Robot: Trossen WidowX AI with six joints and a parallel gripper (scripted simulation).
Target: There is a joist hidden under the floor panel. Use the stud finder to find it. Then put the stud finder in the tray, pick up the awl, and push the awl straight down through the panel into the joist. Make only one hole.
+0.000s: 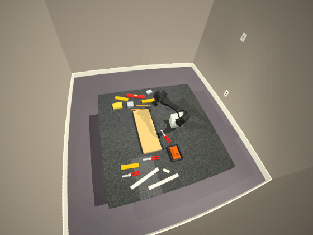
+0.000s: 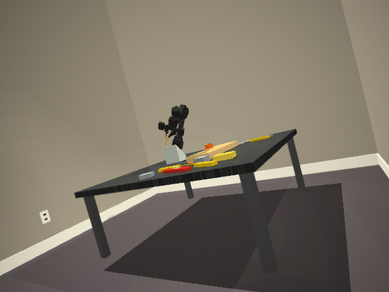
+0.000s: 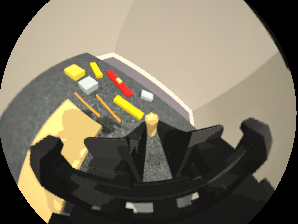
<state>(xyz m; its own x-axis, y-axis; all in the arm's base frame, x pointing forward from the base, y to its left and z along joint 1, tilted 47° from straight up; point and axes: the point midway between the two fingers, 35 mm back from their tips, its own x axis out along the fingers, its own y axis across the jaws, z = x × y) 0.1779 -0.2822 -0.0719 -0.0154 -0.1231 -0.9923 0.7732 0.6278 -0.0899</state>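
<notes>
Right now the awl is 4 cm below my gripper tip, 3 cm behind it and 1 cm to the right of it. The rest, counted from my gripper tip: dark tray 60 cm to the left, 19 cm below, 3 cm behind; then grey block 29 cm ahead, 19 cm below, 11 cm to the right; then red level 25 cm to the right, 19 cm below, 19 cm ahead.
</notes>
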